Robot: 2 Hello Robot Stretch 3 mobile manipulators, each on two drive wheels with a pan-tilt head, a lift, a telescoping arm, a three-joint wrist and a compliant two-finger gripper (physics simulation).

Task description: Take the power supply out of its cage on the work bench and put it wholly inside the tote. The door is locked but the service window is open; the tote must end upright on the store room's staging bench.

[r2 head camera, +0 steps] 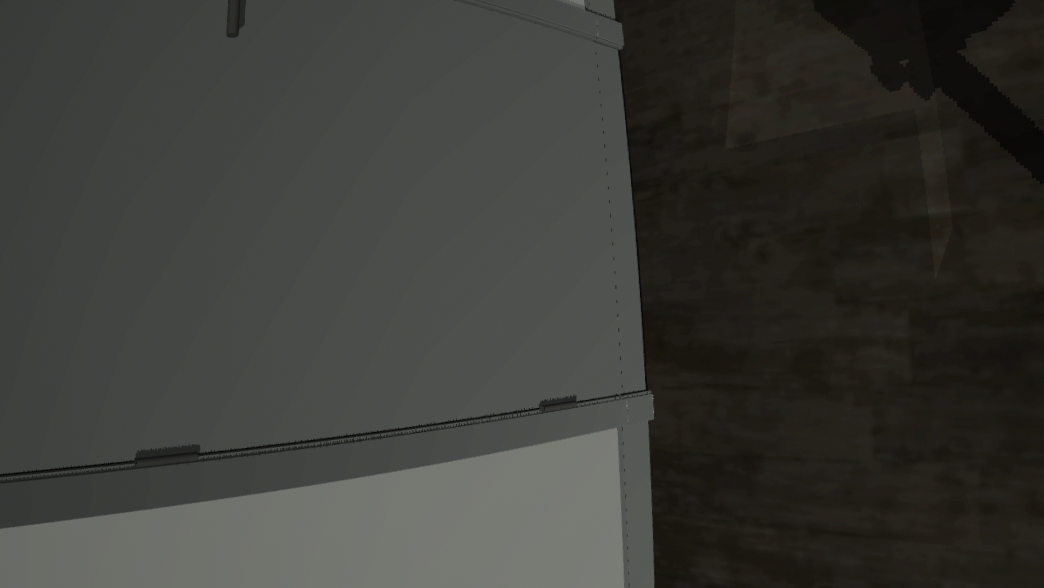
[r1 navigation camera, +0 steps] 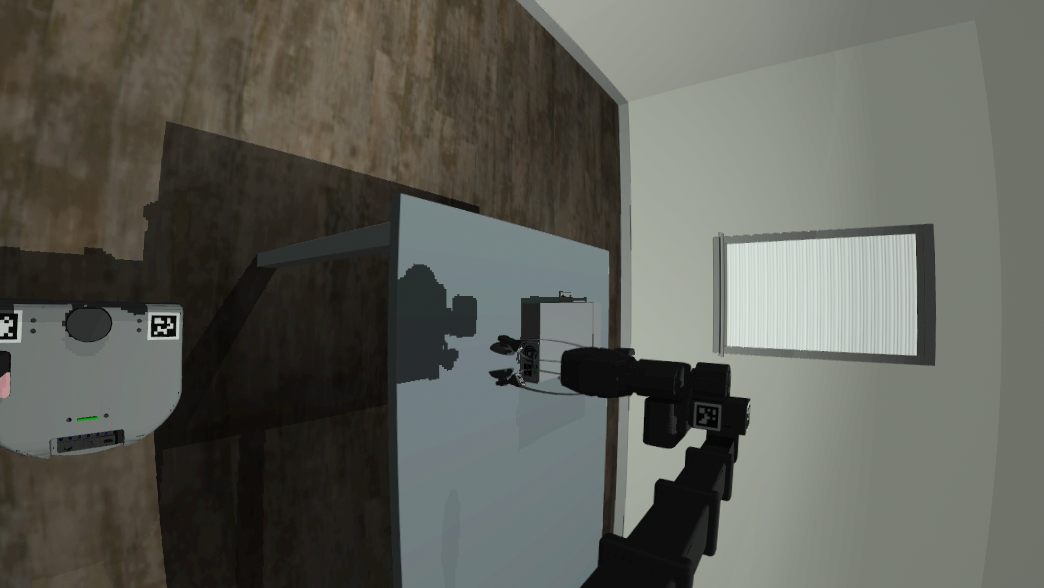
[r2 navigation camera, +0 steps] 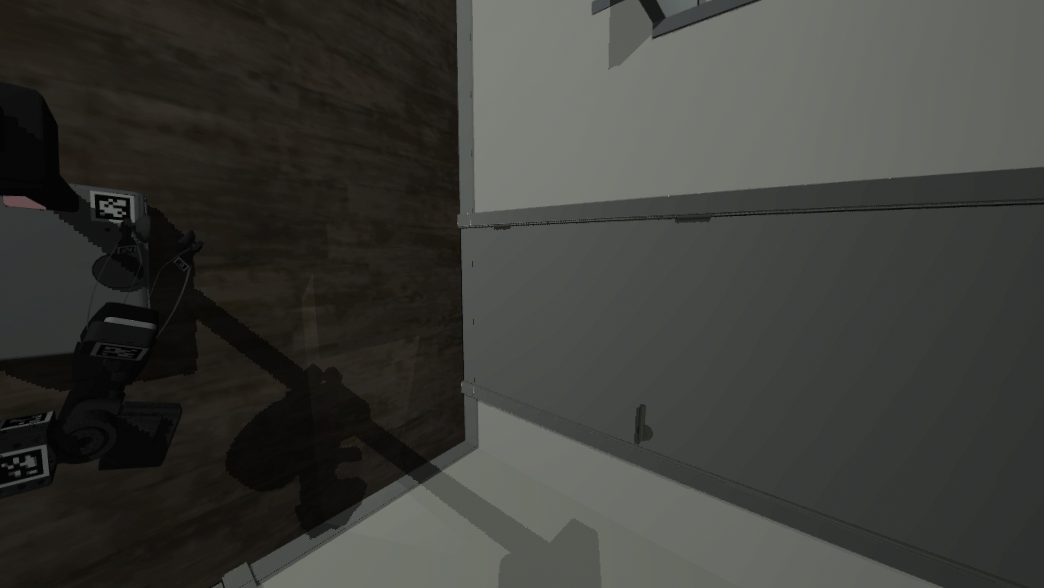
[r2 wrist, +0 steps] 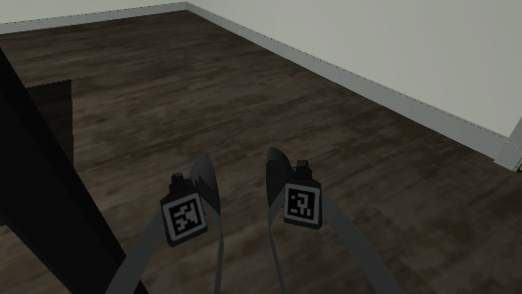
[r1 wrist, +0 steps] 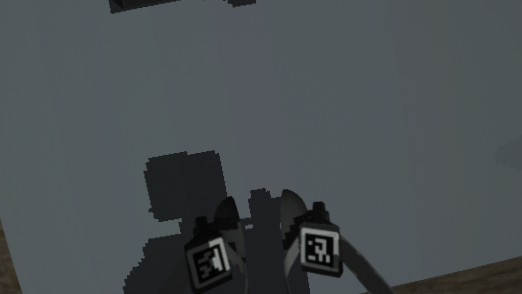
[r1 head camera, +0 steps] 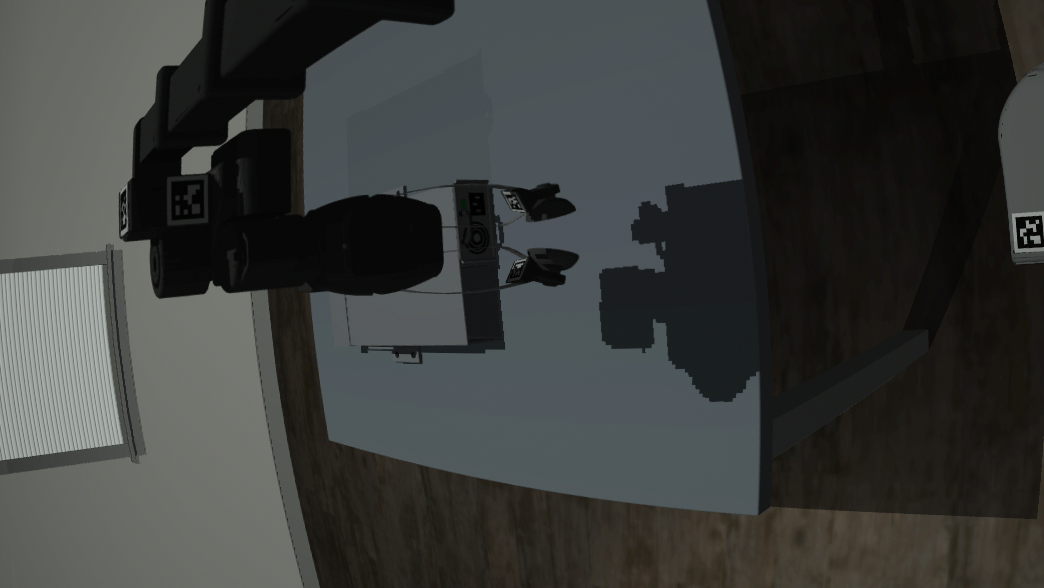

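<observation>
The cage (r1 head camera: pixel 409 321) (r1 navigation camera: pixel 566 325) is a pale box on the blue-grey work bench (r1 head camera: pixel 547 438) (r1 navigation camera: pixel 474 511) (r1 wrist: pixel 400 125). The power supply (r1 head camera: pixel 476 235) (r1 navigation camera: pixel 529 353) shows its face, with a round fan grille and a socket, at one side of the cage's front. The r1 gripper (r1 head camera: pixel 574 233) (r1 navigation camera: pixel 501 360) (r1 wrist: pixel 260 220) is open with nothing between its fingers; its tips are out past the cage's front, above the bench. The r2 gripper (r2 navigation camera: pixel 168 235) (r2 wrist: pixel 239 165) is open and empty, above the floor near its base. The tote does not show in these views.
A grey door (r2 head camera: pixel 328 219) (r2 navigation camera: pixel 730 306) with a handle (r2 head camera: pixel 233 18) (r2 navigation camera: pixel 640 423) stands shut in the wall beside r2. Part of a framed opening (r2 navigation camera: pixel 705 19) shows beyond it. A slatted window (r1 head camera: pixel 58 365) (r1 navigation camera: pixel 821 295) is on the wall behind r1's bench.
</observation>
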